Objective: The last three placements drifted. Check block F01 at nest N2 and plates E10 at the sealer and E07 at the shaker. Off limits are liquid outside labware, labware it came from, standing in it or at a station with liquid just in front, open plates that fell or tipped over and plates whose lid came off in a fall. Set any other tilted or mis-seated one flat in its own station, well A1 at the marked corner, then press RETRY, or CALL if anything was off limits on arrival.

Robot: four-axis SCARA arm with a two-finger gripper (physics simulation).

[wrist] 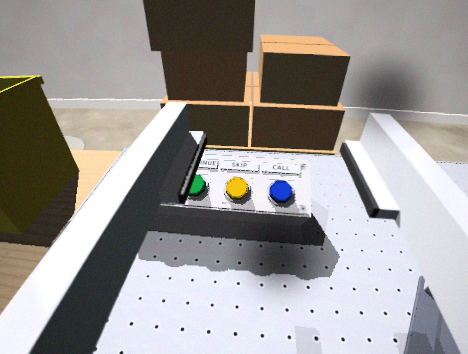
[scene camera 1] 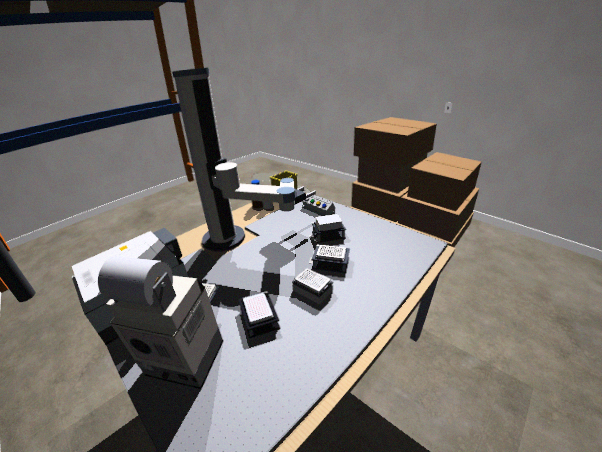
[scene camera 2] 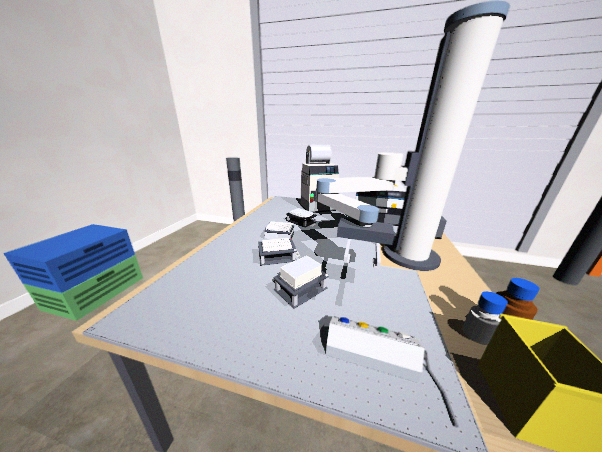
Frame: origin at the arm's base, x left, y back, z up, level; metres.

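Seen in the pictures: gripper, between the fingertips: (wrist: 274, 126) (scene camera 1: 309, 190) (scene camera 2: 361, 262); arm's base, origin of its link: (scene camera 1: 223, 238) (scene camera 2: 410, 255).
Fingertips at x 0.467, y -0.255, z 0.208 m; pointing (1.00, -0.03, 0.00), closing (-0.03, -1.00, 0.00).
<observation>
Offsets run from my fingertips to a thing's top centre. "spot": to the spot under its first point.
My gripper (scene camera 2: 362, 256) (wrist: 274, 126) is shut to its narrow stop and empty, a gap between its pads. It hangs above the board, facing the button box {dz -0.112, dx +0.125, dy +0.046 m} (scene camera 1: 311, 206) (scene camera 2: 375, 350) (wrist: 250, 204). In the wrist view the blue CALL button {dz -0.121, dx +0.101, dy -0.029 m} (wrist: 281, 191) and yellow SKIP button {dz -0.121, dx +0.102, dy +0.021 m} (wrist: 237, 188) show between the fingers; the left finger partly covers the green button {dz -0.121, dx +0.104, dy +0.071 m} (wrist: 198, 185) and hides RETRY. White block F01 {dz -0.094, dx -0.065, dy -0.196 m} (scene camera 1: 328, 221) (scene camera 2: 301, 271) sits on its dark nest {spot: dz -0.136, dx +0.021, dy -0.196 m} (scene camera 2: 294, 291), looking level. Plates {dz -0.124, dx -0.252, dy -0.363 m} (scene camera 1: 331, 251) {dz -0.127, dx -0.453, dy -0.423 m} (scene camera 1: 312, 280) {dz -0.128, dx -0.703, dy -0.367 m} (scene camera 1: 259, 306) sit on further stands; their labels are unreadable.
A roll-topped machine {dz +0.260, dx -1.006, dy -0.315 m} (scene camera 1: 165, 345) (scene camera 2: 320, 186) stands at the board's far end from the buttons. A yellow bin {dz -0.038, dx +0.143, dy +0.375 m} (scene camera 2: 555, 410) (wrist: 30, 150) and blue-capped bottles {dz -0.131, dx -0.037, dy +0.360 m} (scene camera 2: 484, 320) stand beside the board. Cardboard boxes (scene camera 1: 395, 140) (wrist: 305, 75) are stacked beyond the table.
</observation>
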